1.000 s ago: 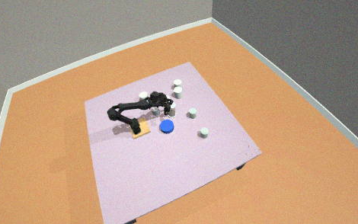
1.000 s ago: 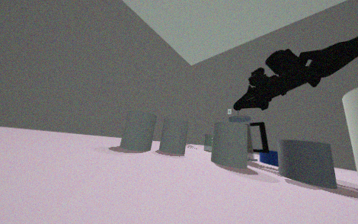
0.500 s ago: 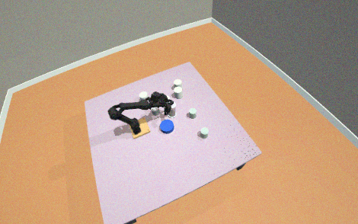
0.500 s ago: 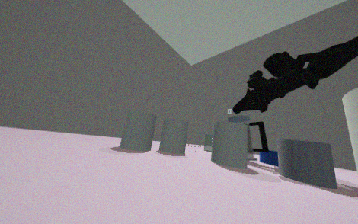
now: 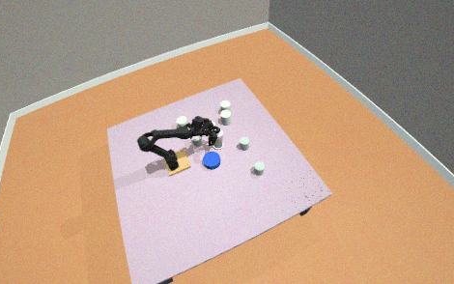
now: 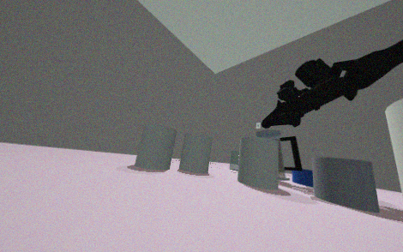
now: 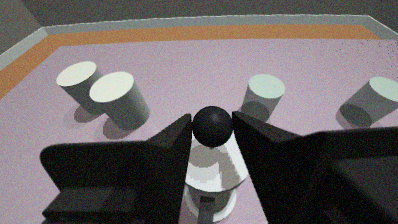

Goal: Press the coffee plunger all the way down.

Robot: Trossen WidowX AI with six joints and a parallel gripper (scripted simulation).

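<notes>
My gripper tip is 3 cm past the coffee press, 1 cm to the right of it and 9 cm above it. Round my gripper tip: blue disc 14 cm behind, 8 cm to the right, 15 cm below.
</notes>
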